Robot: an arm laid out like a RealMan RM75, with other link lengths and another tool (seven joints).
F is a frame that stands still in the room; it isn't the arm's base.
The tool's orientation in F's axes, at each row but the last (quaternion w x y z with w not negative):
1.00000 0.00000 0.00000 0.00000
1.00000 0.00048 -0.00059 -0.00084
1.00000 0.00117 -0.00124 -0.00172
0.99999 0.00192 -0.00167 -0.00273
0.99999 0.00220 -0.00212 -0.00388
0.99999 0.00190 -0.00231 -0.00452
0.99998 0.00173 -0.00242 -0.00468
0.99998 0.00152 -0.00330 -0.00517
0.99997 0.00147 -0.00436 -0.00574
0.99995 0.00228 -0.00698 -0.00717
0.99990 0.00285 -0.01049 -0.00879
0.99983 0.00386 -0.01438 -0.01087
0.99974 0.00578 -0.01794 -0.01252
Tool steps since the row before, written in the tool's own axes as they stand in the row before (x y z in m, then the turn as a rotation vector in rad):
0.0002 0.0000 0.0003 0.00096 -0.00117 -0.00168
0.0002 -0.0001 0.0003 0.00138 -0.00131 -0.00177
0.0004 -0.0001 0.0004 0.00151 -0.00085 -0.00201
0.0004 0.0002 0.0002 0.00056 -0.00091 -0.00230
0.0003 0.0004 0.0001 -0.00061 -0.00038 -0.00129
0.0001 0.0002 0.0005 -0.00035 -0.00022 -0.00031
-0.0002 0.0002 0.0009 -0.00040 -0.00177 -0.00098
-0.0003 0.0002 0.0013 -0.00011 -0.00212 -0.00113
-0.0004 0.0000 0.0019 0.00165 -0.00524 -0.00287
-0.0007 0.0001 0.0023 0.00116 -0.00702 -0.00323
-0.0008 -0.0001 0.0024 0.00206 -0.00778 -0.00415
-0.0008 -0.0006 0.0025 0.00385 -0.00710 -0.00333
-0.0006 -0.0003 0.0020 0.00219 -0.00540 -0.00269
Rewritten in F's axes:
0.0002 0.0000 0.0003 0.00096 -0.00117 -0.00168
0.0002 -0.0001 0.0003 0.00138 -0.00131 -0.00177
0.0004 -0.0001 0.0004 0.00151 -0.00085 -0.00201
0.0004 0.0002 0.0002 0.00056 -0.00090 -0.00230
0.0003 0.0004 0.0001 -0.00061 -0.00037 -0.00129
0.0001 0.0002 0.0005 -0.00035 -0.00022 -0.00031
-0.0002 0.0002 0.0009 -0.00041 -0.00176 -0.00099
-0.0003 0.0002 0.0013 -0.00012 -0.00212 -0.00114
-0.0004 0.0000 0.0019 0.00161 -0.00525 -0.00287
-0.0007 0.0001 0.0023 0.00110 -0.00702 -0.00325
-0.0009 -0.0001 0.0024 0.00201 -0.00779 -0.00415
-0.0009 -0.0006 0.0025 0.00379 -0.00716 -0.00328
-0.0007 -0.0003 0.0020 0.00215 -0.00542 -0.00267

